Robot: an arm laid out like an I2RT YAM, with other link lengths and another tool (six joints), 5 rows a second.
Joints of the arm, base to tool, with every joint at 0 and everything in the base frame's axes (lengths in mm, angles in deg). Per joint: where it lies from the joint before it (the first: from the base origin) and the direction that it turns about. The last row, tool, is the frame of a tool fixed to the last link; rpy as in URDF.
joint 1: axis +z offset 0 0 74.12
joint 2: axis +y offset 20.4 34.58 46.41
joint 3: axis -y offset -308.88 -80.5 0
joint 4: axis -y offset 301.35 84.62 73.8
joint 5: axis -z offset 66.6 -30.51 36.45
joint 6: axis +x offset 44.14 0 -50.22
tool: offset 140 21 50 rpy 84.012 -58.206 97.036
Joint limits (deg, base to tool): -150..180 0..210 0..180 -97..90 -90..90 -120..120
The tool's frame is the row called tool.
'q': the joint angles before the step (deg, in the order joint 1, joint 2, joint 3, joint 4, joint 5, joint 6). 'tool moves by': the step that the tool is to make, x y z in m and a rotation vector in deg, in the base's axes. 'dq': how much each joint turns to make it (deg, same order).
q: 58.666, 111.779, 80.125, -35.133, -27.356, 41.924
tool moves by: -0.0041, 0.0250, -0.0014, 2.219, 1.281, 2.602
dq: 0.742, 3.754, 3.979, 0.577, -2.798, -0.921
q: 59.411, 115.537, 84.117, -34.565, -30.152, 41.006
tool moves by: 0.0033, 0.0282, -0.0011, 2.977, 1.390, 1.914
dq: 0.182, 4.615, 5.082, 1.124, -3.185, -0.512
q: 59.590, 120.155, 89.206, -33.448, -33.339, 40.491
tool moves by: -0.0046, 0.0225, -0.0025, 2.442, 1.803, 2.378
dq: 0.523, 3.755, 3.952, 0.698, -3.317, -0.541
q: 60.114, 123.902, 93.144, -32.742, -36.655, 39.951
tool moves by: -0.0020, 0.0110, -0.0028, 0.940, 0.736, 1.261
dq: 0.268, 2.131, 2.307, -0.025, -1.433, -0.495
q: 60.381, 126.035, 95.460, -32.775, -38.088, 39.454
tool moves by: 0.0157, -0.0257, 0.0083, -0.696, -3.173, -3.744
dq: -1.417, -5.136, -5.977, 2.314, 3.814, 0.800
